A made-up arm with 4 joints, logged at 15 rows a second.
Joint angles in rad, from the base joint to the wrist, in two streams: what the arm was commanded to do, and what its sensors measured. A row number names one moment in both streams.
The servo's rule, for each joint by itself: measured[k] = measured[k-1] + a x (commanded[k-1-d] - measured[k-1]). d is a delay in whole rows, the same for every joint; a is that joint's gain. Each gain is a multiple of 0.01, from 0.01 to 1. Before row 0 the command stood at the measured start. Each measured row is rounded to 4 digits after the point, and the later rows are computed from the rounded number. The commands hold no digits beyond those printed.
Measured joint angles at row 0:
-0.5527, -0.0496, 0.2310, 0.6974
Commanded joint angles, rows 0 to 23:
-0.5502, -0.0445, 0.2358, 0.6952
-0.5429, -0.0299, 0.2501, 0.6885
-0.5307, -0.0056, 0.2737, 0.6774
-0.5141, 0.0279, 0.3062, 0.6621
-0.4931, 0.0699, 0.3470, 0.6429
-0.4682, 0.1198, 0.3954, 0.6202
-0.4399, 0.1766, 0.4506, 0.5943
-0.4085, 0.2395, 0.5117, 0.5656
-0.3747, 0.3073, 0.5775, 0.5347
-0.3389, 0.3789, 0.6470, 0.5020
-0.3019, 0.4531, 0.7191, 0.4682
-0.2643, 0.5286, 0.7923, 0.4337
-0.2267, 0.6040, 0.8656, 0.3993
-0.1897, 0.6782, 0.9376, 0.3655
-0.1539, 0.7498, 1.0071, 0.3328
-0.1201, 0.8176, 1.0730, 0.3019
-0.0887, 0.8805, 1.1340, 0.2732
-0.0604, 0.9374, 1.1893, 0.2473
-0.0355, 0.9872, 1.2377, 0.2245
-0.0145, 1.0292, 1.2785, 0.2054
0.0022, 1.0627, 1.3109, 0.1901
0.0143, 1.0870, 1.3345, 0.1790
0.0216, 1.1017, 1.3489, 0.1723
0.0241, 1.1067, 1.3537, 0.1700
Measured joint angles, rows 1 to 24:
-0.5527, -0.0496, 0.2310, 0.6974
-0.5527, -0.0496, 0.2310, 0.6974
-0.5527, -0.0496, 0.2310, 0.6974
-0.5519, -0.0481, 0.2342, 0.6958
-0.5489, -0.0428, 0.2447, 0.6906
-0.5429, -0.0320, 0.2638, 0.6812
-0.5334, -0.0146, 0.2918, 0.6676
-0.5201, 0.0099, 0.3282, 0.6501
-0.5030, 0.0418, 0.3726, 0.6289
-0.4822, 0.0809, 0.4241, 0.6043
-0.4579, 0.1269, 0.4819, 0.5768
-0.4304, 0.1792, 0.5450, 0.5469
-0.4002, 0.2371, 0.6123, 0.5150
-0.3678, 0.2997, 0.6828, 0.4818
-0.3336, 0.3661, 0.7551, 0.4476
-0.2983, 0.4351, 0.8280, 0.4133
-0.2625, 0.5056, 0.9003, 0.3794
-0.2267, 0.5764, 0.9708, 0.3463
-0.1915, 0.6463, 1.0383, 0.3148
-0.1576, 0.7142, 1.1015, 0.2853
-0.1255, 0.7789, 1.1594, 0.2583
-0.0958, 0.8393, 1.2111, 0.2343
-0.0690, 0.8944, 1.2556, 0.2138
-0.0455, 0.9432, 1.2921, 0.1970
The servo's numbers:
d 3
a 0.33 0.29 0.66 0.71

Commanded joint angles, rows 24 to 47:
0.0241, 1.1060, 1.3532, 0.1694
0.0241, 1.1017, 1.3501, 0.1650
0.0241, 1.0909, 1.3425, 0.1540
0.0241, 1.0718, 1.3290, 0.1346
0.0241, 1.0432, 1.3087, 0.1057
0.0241, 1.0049, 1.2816, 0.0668
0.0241, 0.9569, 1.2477, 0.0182
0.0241, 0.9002, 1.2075, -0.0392
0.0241, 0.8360, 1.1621, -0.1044
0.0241, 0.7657, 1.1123, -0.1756
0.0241, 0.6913, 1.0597, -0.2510
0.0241, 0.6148, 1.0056, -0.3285
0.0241, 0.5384, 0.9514, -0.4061
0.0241, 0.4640, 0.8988, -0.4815
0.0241, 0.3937, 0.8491, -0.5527
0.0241, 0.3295, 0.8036, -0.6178
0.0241, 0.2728, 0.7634, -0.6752
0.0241, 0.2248, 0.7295, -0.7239
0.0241, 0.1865, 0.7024, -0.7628
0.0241, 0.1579, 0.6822, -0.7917
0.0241, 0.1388, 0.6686, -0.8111
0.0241, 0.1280, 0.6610, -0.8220
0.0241, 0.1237, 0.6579, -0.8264
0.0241, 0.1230, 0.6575, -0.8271
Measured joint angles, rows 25 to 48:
-0.0258, 0.9849, 1.3201, 0.1842
-0.0102, 1.0188, 1.3391, 0.1758
0.0011, 1.0443, 1.3487, 0.1717
0.0087, 1.0622, 1.3517, 0.1701
0.0138, 1.0737, 1.3506, 0.1665
0.0172, 1.0787, 1.3453, 0.1576
0.0195, 1.0767, 1.3345, 0.1413
0.0210, 1.0670, 1.3175, 0.1160
0.0220, 1.0490, 1.2938, 0.0811
0.0227, 1.0223, 1.2634, 0.0364
0.0232, 0.9869, 1.2265, -0.0173
0.0235, 0.9431, 1.1840, -0.0791
0.0237, 0.8917, 1.1367, -0.1476
0.0238, 0.8336, 1.0859, -0.2210
0.0239, 0.7701, 1.0329, -0.2973
0.0240, 0.7029, 0.9791, -0.3745
0.0240, 0.6336, 0.9261, -0.4505
0.0240, 0.5640, 0.8753, -0.5231
0.0240, 0.4960, 0.8280, -0.5903
0.0240, 0.4313, 0.7854, -0.6506
0.0240, 0.3714, 0.7485, -0.7026
0.0240, 0.3178, 0.7181, -0.7453
0.0240, 0.2714, 0.6944, -0.7782
0.0240, 0.2329, 0.6774, -0.8016

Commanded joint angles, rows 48 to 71:
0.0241, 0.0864, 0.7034, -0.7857
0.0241, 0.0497, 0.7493, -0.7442
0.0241, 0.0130, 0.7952, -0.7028
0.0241, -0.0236, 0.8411, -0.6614
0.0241, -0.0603, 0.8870, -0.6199
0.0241, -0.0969, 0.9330, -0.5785
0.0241, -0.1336, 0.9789, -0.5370
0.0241, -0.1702, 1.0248, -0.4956
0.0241, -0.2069, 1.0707, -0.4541
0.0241, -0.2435, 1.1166, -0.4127
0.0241, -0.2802, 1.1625, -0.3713
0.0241, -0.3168, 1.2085, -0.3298
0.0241, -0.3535, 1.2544, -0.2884
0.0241, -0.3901, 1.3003, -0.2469
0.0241, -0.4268, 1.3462, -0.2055
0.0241, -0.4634, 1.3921, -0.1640
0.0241, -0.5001, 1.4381, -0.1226
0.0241, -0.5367, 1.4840, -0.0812
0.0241, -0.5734, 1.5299, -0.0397
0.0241, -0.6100, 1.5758, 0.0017
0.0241, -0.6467, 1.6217, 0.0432
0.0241, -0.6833, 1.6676, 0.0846
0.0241, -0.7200, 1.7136, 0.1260
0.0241, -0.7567, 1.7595, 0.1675
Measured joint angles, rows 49 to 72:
0.0240, 0.2025, 0.6666, -0.8161
0.0240, 0.1796, 0.6609, -0.8234
0.0240, 0.1632, 0.6587, -0.8260
0.0240, 0.1409, 0.6882, -0.7974
0.0240, 0.1145, 0.7285, -0.7596
0.0240, 0.0851, 0.7725, -0.7193
0.0240, 0.0536, 0.8178, -0.6782
0.0240, 0.0206, 0.8635, -0.6368
0.0240, -0.0135, 0.9094, -0.5954
0.0240, -0.0483, 0.9553, -0.5539
0.0240, -0.0837, 1.0012, -0.5125
0.0240, -0.1194, 1.0471, -0.4710
0.0240, -0.1554, 1.0930, -0.4296
0.0240, -0.1916, 1.1389, -0.3882
0.0240, -0.2279, 1.1848, -0.3467
0.0240, -0.2643, 1.2307, -0.3053
0.0240, -0.3008, 1.2766, -0.2638
0.0240, -0.3373, 1.3225, -0.2224
0.0240, -0.3739, 1.3684, -0.1809
0.0240, -0.4105, 1.4144, -0.1395
0.0240, -0.4471, 1.4603, -0.0981
0.0240, -0.4837, 1.5062, -0.0566
0.0240, -0.5203, 1.5521, -0.0152
0.0240, -0.5570, 1.5980, 0.0263

